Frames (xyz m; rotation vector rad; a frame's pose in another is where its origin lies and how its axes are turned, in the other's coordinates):
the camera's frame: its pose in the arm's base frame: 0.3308 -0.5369 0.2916 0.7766 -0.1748 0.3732
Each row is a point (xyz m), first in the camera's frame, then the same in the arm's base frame.
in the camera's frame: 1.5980 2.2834 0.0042
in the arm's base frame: 0.9097 1.3699 2.2400
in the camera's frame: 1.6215 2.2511 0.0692
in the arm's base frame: 0.9429 1.3089 2.2715
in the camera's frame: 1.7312 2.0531 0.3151
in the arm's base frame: 1.1169 1.0338 2.3474
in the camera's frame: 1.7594 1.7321 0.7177
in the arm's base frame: 1.2613 0.5457 2.4301
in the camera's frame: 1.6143 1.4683 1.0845
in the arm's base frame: 1.2244 0.0747 2.4746
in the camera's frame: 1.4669 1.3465 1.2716
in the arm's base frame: 1.1330 -0.1766 2.4844
